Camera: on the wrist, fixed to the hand. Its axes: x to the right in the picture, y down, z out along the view.
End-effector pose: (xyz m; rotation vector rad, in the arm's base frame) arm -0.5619 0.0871 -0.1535 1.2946 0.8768 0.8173
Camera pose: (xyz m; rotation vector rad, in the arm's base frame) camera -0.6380 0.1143 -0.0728 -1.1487 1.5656 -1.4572
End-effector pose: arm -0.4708 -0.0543 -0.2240 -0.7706 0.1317 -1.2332
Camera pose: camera -0.4458 -0.0638 -0.3350 0.1059 0.5984 1.8009
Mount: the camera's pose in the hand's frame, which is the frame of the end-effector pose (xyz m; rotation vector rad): -0.0167 0.0845 -0.0749 -0.1499 0.2821 -3.1222
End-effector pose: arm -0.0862 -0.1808 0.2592 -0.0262 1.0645 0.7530
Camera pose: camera -0.1970 -0.1536 0.2621 -1.4889 0.1148 -2.0328
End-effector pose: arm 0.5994 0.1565 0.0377 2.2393 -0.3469 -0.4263
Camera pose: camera 0.6061 0.1599 0.1516 -0.3931 -2.7211 0.9707
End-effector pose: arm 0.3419 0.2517 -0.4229 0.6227 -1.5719 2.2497
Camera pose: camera 0.3017 0.2932 -0.5214 0.9916 0.4079 -0.3537
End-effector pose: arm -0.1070 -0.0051 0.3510 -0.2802 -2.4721 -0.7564
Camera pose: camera -0.0320 0.0210 0.4330 -2.5803 0.1880 0.8925
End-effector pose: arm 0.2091 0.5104 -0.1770 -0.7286 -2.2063 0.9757
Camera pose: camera 0.2933 0.5811 -0.2077 1.9497 -0.6621 -0.9191
